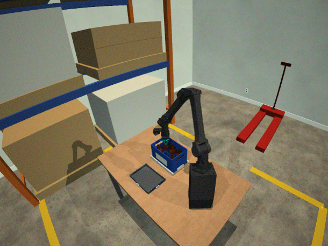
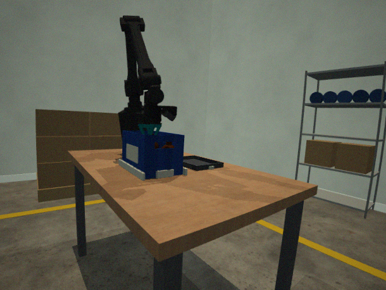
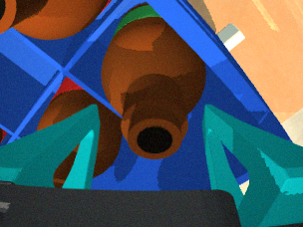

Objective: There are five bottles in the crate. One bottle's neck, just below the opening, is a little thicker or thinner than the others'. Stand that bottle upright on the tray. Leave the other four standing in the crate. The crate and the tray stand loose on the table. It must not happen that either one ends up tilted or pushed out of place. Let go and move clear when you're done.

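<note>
Now: hand 10 mm short of the bottle, 90 mm to the right of it and 60 mm above it. From my hand the other things lie so: crate (80 mm behind, 60 mm to the left, 70 mm below); then dark tray (70 mm behind, 340 mm to the left, 140 mm below).
</note>
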